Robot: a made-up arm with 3 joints. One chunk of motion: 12 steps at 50 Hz.
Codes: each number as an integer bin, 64 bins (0 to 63) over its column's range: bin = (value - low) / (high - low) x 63, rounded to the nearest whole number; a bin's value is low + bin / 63 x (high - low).
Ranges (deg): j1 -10..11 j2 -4..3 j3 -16..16
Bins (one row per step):
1: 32 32 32
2: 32 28 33
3: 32 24 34
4: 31 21 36
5: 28 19 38
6: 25 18 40
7: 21 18 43
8: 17 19 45
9: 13 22 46
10: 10 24 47
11: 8 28 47
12: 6 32 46
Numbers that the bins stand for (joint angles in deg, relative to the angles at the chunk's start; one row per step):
1: 0.67 -0.44 0.25
2: 0.67 -0.89 0.76
3: 0.67 -1.33 1.27
4: 0.33 -1.67 2.29
5: -0.67 -1.89 3.30
6: -1.67 -2.00 4.32
7: -3.00 -2.00 5.84
8: -4.33 -1.89 6.86
9: -5.67 -1.56 7.37
10: -6.67 -1.33 7.87
11: -7.33 -0.89 7.87
12: -8.00 -0.44 7.37

